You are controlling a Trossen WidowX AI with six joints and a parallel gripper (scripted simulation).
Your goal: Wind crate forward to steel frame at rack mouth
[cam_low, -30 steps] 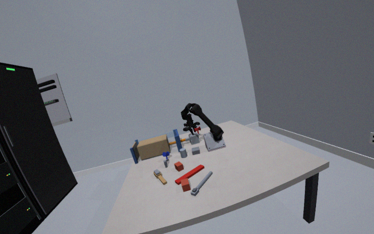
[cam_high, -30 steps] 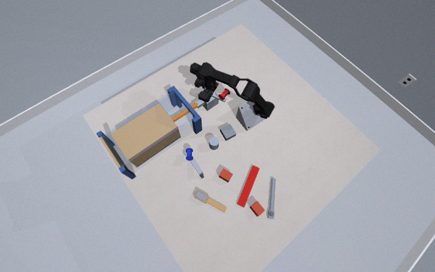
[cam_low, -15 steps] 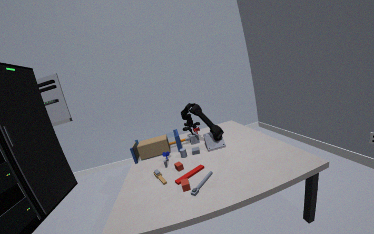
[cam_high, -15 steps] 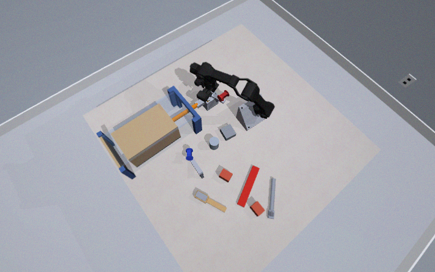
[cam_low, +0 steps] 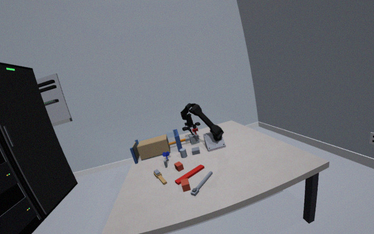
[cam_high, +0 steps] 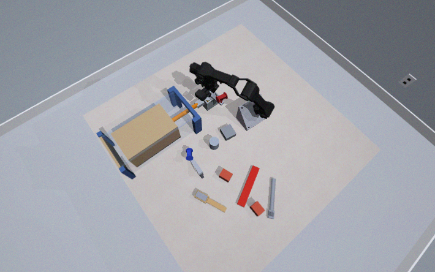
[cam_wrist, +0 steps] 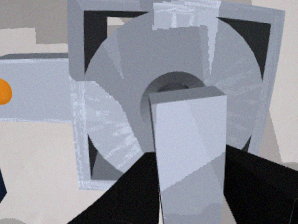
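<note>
Now: the grey winch 70 mm below my gripper tip, 30 mm to the right of it and 10 mm behind it. Round my gripper tip: red knob (80 mm to the left, 50 mm above, 20 mm behind); blue frame (160 mm ahead, 10 mm to the right, 10 mm above); red-knobbed handle (40 mm to the left, 20 mm above, 10 mm behind).
</note>
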